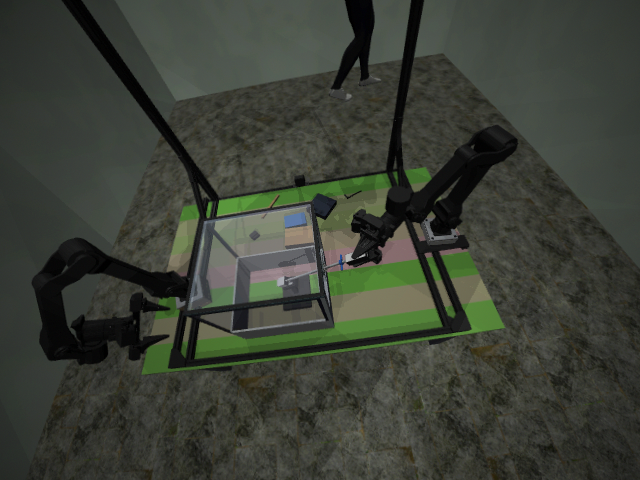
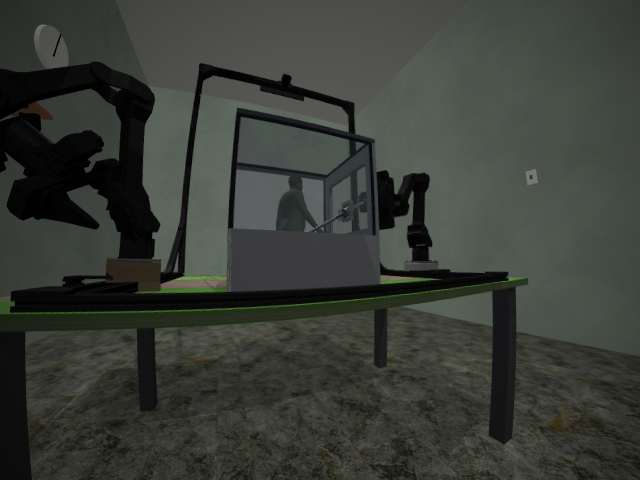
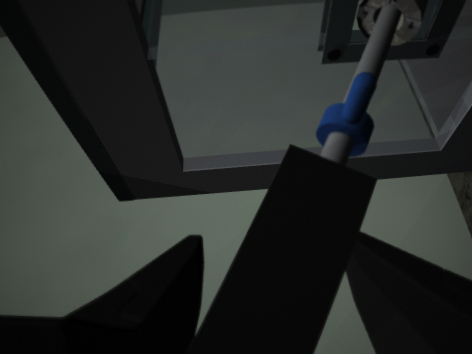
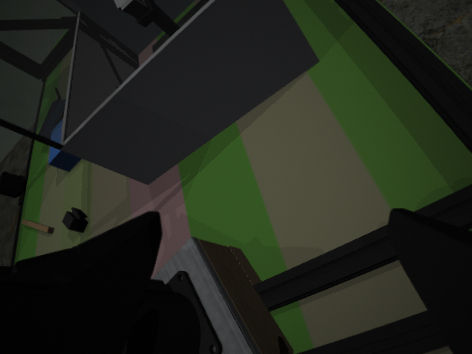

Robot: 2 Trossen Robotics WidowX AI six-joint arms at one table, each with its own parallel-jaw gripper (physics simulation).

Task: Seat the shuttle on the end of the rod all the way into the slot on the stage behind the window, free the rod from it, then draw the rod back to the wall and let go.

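Frame: origin at the left arm's base, x ahead, y left, z up, level; millimetres.
Seen in the pictures: left gripper, fingertip midpoint: (image 1: 352, 262) (image 3: 273, 247); right gripper, fingertip midpoint: (image 1: 169, 322) (image 2: 116, 216) (image 4: 274, 222); left arm's base at its link origin: (image 1: 440, 228) (image 2: 421, 261); right arm's base at its link origin: (image 2: 135, 258) (image 4: 174, 334).
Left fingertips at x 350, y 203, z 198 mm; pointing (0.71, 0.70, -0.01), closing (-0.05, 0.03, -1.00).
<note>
Offsets run from my left fingertips to a thing's top centre. "spot": to the spot under its first point.
The rod (image 1: 315, 272) (image 2: 328, 222) (image 3: 377, 52) runs through the round port in the box's window side, tilted down inward. A small white block, the shuttle {120 mm down, 222 mm ahead, 15 mm right} (image 1: 282, 281), is at its inner end, by the dark stage {spot: 80 mm up, 131 mm ahead, 119 mm left} (image 1: 297, 301). The slot is too small to make out, so I cannot tell how the shuttle sits in it. A blue collar {16 mm down, 30 mm ahead, 15 mm right} (image 1: 341, 262) (image 3: 345, 129) is on the rod outside the window. My left gripper (image 1: 357, 258) (image 3: 273, 247) is shut on the rod's handle {25 mm up, 12 mm back, 15 mm right} (image 3: 295, 225), outside the window. My right gripper (image 1: 168, 322) (image 4: 274, 222) is open and empty, left of the box.
The clear box has grey lower walls (image 2: 305, 260) (image 4: 200, 85) and a dark top frame {spot: 93 mm up, 224 mm ahead, 123 mm left} (image 1: 253, 304). A blue block {218 mm down, 209 mm ahead, 324 mm right} (image 1: 295, 220) (image 4: 65, 159), a dark block {231 mm down, 95 mm ahead, 403 mm right} (image 1: 324, 205) and a wooden stick {248 mm down, 335 mm ahead, 443 mm right} (image 1: 271, 205) (image 4: 37, 226) lie toward the back. Black rails (image 1: 310, 348) edge the table.
</note>
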